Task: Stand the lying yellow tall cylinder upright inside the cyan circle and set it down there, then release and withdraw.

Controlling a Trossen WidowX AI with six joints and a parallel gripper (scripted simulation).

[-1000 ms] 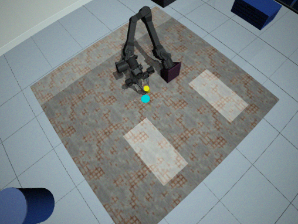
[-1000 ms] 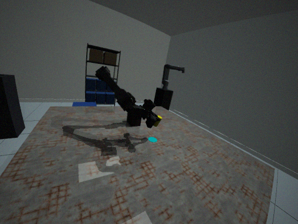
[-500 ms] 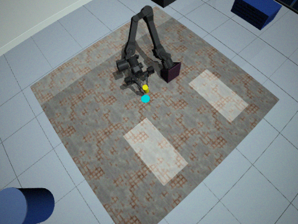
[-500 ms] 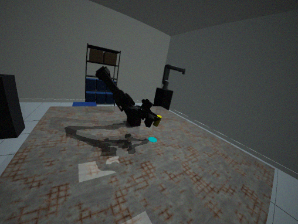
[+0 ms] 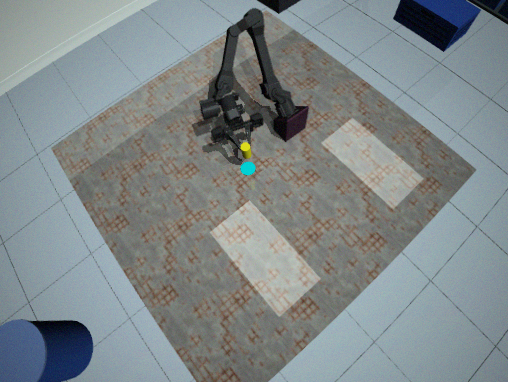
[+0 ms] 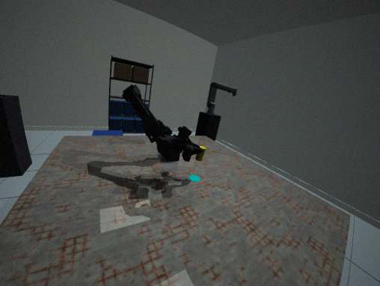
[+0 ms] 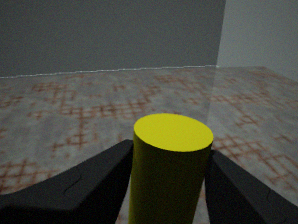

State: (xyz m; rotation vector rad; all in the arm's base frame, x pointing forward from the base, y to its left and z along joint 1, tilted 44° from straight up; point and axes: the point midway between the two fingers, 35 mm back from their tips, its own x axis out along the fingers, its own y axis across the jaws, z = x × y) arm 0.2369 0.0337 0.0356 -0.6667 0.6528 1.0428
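Now: the cyan circle 160 mm below my gripper tip. Also, from my gripper tip: yellow tall cylinder: 20 mm below.
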